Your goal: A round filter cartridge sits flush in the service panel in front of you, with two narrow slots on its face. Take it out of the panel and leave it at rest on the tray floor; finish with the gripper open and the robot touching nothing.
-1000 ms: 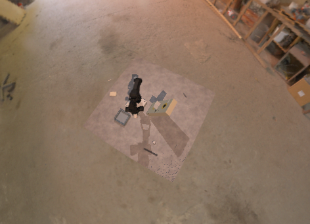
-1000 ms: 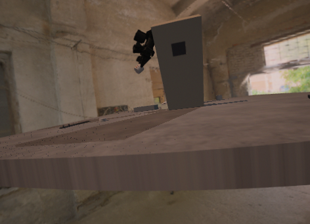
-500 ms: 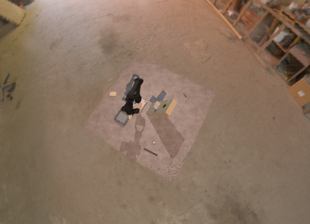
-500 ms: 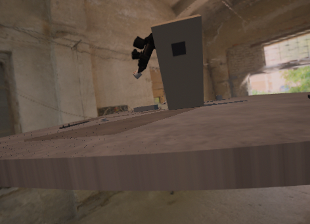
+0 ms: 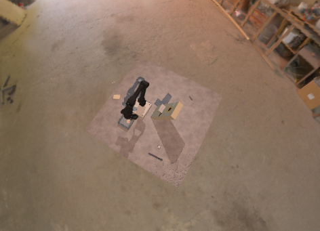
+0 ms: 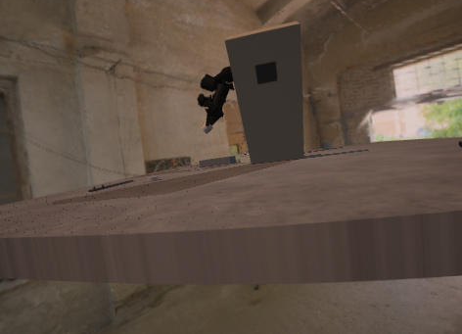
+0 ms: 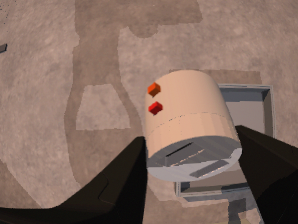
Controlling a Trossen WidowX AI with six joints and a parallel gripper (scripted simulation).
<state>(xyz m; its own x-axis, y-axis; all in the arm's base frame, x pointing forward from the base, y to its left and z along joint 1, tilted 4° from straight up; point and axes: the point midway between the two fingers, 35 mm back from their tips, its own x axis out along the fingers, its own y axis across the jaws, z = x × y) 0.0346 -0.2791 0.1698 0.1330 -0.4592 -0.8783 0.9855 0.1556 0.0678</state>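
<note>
Now: the grey tray 8 cm behind my gripper tip and 18 cm below it. Round my gripper tip: small beige block 40 cm behind, 19 cm to the left, 18 cm below; grey round filter cartridge right at my gripper tip.
</note>
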